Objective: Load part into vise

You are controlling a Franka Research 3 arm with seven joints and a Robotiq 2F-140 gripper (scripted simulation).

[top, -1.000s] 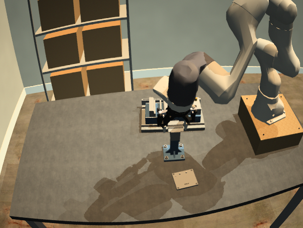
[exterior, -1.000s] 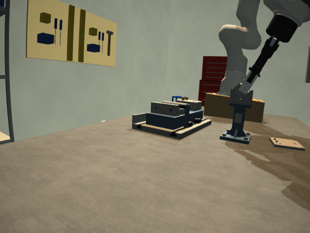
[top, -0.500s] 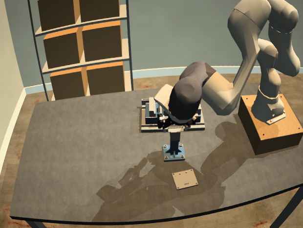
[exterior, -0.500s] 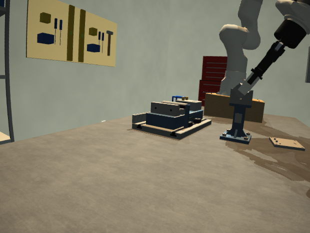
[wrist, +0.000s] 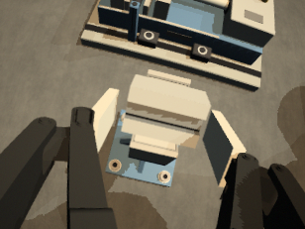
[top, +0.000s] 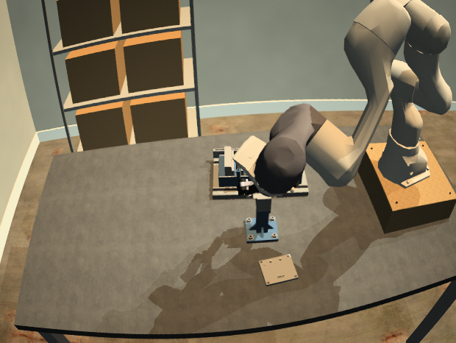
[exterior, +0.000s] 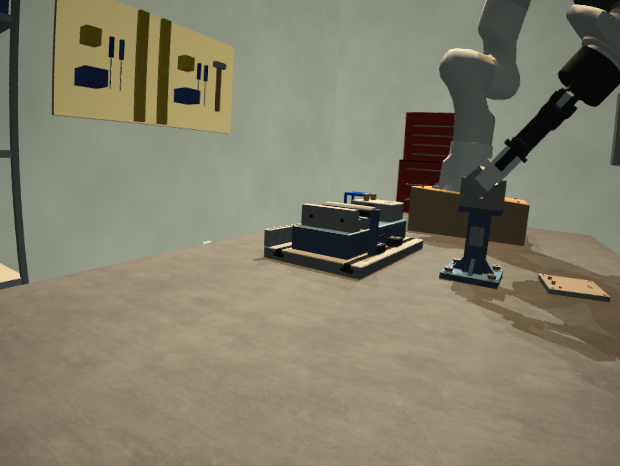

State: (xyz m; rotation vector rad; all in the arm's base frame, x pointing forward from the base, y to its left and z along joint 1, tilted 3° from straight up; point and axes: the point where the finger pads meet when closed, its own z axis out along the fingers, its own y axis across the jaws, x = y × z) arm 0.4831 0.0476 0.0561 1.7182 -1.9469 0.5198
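Right now my hand is 2 cm to the left of the part and 1 cm above it. Also, from my hand: infeed plate: 17 cm below, 14 cm to the left, 1 cm behind; work stop rod: 21 cm to the right, 8 cm below, 3 cm ahead; cylinder rod: 24 cm to the right, 10 cm below, 7 cm behind.
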